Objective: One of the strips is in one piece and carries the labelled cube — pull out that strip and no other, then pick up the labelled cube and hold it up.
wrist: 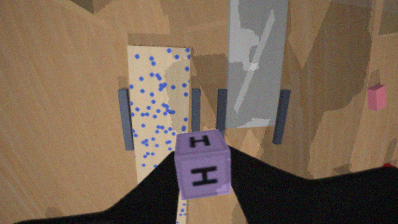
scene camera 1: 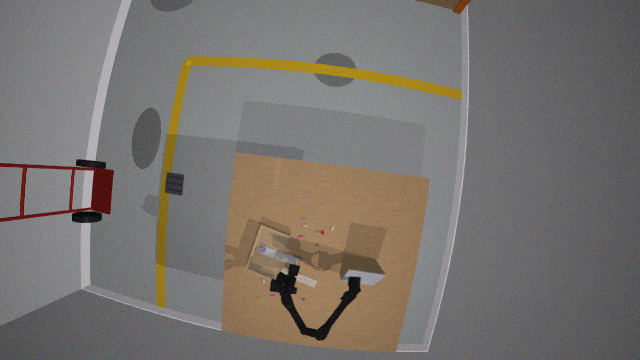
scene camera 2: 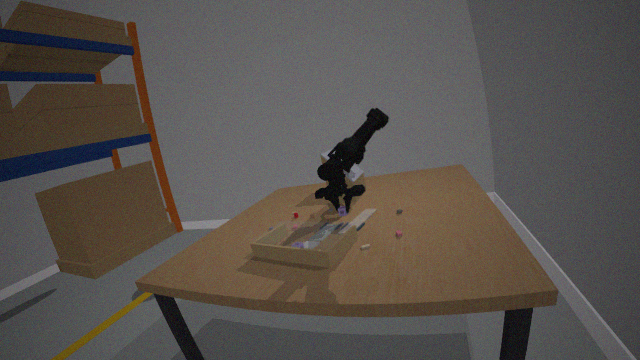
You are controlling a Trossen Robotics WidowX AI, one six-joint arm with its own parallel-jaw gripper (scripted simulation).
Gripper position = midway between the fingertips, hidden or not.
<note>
My gripper (scene camera 2: pixel 343 213) holds a purple cube.
My gripper shows as well in the wrist view (wrist: pixel 200 153).
</note>
